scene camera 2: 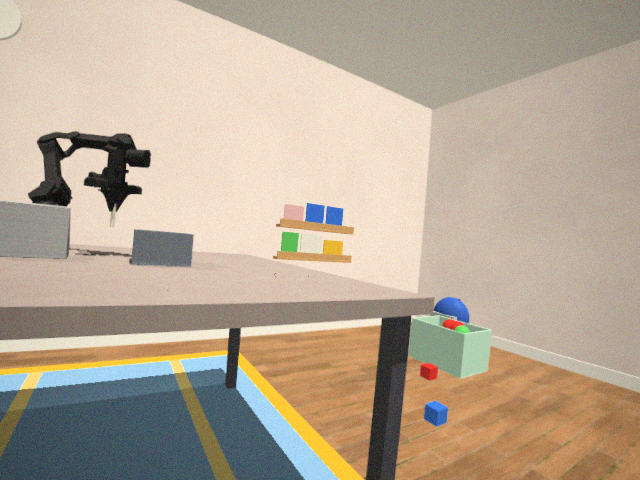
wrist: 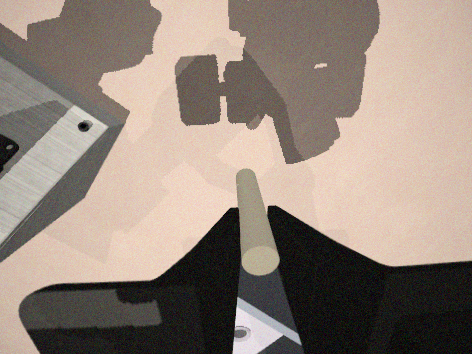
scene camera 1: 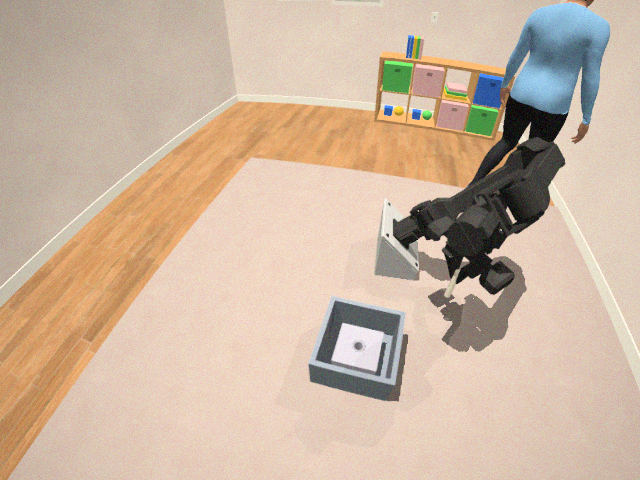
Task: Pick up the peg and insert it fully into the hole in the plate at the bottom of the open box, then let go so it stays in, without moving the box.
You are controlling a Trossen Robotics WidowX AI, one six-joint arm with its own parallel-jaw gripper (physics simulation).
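Frame: origin at the arm's base, x back, y right, z up, level; centimetres.
Seen in the pictures: gripper, fingertip midpoint: (scene camera 2: 112, 211) (wrist: 253, 215) (scene camera 1: 454, 280); arm's base, link origin: (scene camera 2: 42, 221) (scene camera 1: 400, 234).
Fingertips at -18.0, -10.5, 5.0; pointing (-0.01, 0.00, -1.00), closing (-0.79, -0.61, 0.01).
Note:
Offsets run from my fingertips to a thing's top centre, as dx, dy, dz. "spot": to the spot under its first point.
The pale beige peg @(-0.1, +0.1, +2.9) (scene camera 1: 452, 284) (scene camera 2: 112, 215) (wrist: 256, 220) is held nearly upright, with a slight lean in scene camera 2. My gripper (scene camera 1: 459, 266) (scene camera 2: 113, 206) (wrist: 253, 215) is shut on its upper part. The peg's lower end hangs in the air above the table. The open blue-grey box @(-12.6, +18.5, -5.1) (scene camera 1: 351, 379) (scene camera 2: 162, 248) stands apart from the peg, nearer scene camera 1. The white plate @(-12.6, +18.5, -8.8) (scene camera 1: 346, 356) (wrist: 255, 327) lies at its bottom, with a round hole @(spot: -11.7, +18.5, -10.5) (scene camera 1: 358, 345) (wrist: 242, 332) near its middle. In scene camera 2 the box wall hides the plate.
A grey metal wedge-shaped block (scene camera 1: 395, 264) (scene camera 2: 33, 229) (wrist: 55, 155) with small dark holes stands on the table (scene camera 2: 258, 314), beside the arm. A person (scene camera 1: 555, 62) in a blue top stands behind the arm, near a wooden shelf unit (scene camera 1: 444, 58).

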